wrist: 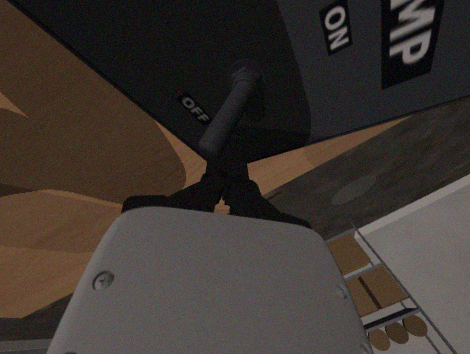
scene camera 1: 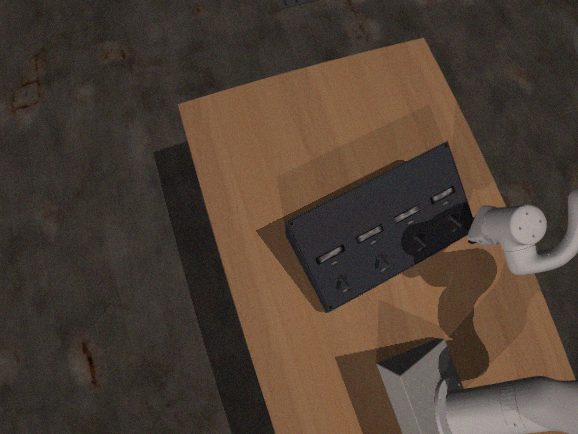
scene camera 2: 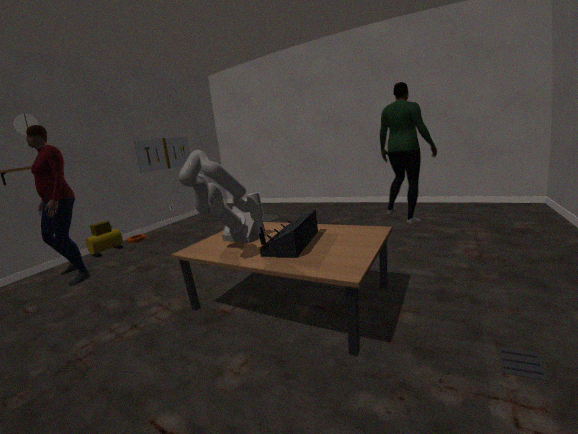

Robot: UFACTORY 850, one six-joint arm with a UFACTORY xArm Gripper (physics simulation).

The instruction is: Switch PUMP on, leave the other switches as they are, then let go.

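The dark switch panel point(scene camera 1: 367, 200) point(scene camera 2: 306, 229) point(wrist: 150, 37) stands tilted on the table. The PUMP switch is a dark lever point(scene camera 1: 455, 221) point(wrist: 227, 116) at the panel's right end in scene camera 1; it leans toward the OFF label point(wrist: 194, 108), away from the ON label point(wrist: 336, 29). Part of the PUMP label point(wrist: 410, 45) shows in the wrist view. My gripper point(scene camera 1: 471, 241) point(scene camera 2: 262, 235) point(wrist: 225, 155) is shut and empty. Its fingertips are close by the lever's free end, at the panel's lower corner; whether they touch it cannot be told.
Several more levers, among them one point(scene camera 1: 419, 242) beside PUMP and two farther left point(scene camera 1: 381, 262) point(scene camera 1: 342, 283), line the panel. The arm's grey base block point(scene camera 1: 410, 390) is on the wooden table point(scene camera 1: 240, 150) point(scene camera 2: 340, 260). Two people point(scene camera 2: 52, 175) point(scene camera 2: 402, 127) stand away from the table.
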